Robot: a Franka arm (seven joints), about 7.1 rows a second.
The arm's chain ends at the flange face. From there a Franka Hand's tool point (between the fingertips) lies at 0.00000 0.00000 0.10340 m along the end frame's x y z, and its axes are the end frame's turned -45 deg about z.
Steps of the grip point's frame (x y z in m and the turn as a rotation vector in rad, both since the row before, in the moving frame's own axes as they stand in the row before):
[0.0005, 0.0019, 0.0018, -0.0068, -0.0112, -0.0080]
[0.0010, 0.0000, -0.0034, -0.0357, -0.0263, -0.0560]
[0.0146, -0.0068, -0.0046, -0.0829, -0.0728, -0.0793]
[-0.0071, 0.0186, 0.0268, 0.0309, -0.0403, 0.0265]
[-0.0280, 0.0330, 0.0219, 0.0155, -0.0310, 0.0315]
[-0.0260, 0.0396, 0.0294, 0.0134, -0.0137, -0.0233]
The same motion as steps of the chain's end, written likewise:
[0.0020, -0.0003, 0.0018, -0.0127, -0.0031, -0.0080]
[-0.0001, -0.0052, -0.0033, -0.0438, 0.0066, -0.0560]
[0.0043, -0.0265, -0.0040, -0.1101, 0.0071, -0.0793]
[0.0133, 0.0176, 0.0269, -0.0066, -0.0503, 0.0265]
[0.0070, 0.0421, 0.0220, -0.0110, -0.0329, 0.0315]
[0.0116, 0.0463, 0.0294, -0.0002, -0.0192, -0.0233]

